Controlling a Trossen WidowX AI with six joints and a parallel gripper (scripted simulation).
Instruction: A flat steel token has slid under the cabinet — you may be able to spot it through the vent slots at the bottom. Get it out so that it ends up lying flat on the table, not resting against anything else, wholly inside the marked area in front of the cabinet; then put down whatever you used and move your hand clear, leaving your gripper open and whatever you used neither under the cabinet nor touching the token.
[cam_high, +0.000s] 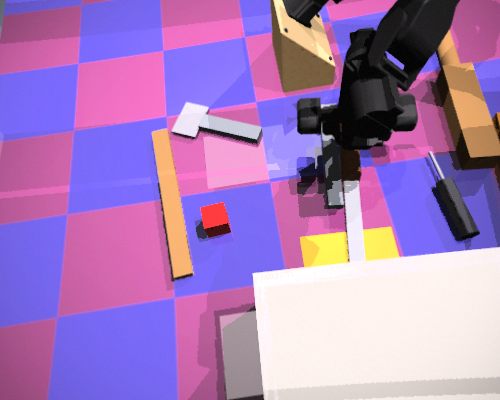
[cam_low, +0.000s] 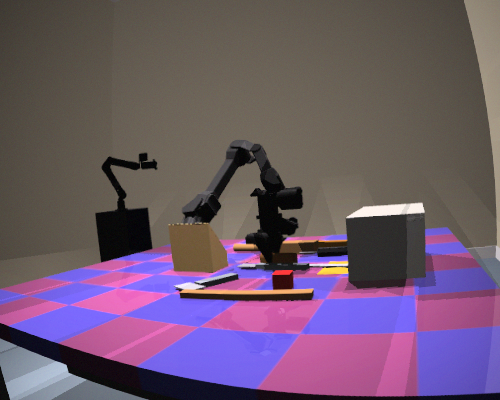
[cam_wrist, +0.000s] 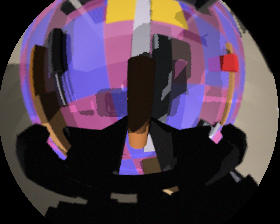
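Right now my gripper tip is 3 cm to the left of the grey paddle-ended bar and 2 cm past it. The rest, counted from my gripper tip: grey t-shaped tool 24 cm to the right, 12 cm behind; wooden block 22 cm to the left, 7 cm behind, 1 cm above; black screwdriver 13 cm ahead, 12 cm to the left.
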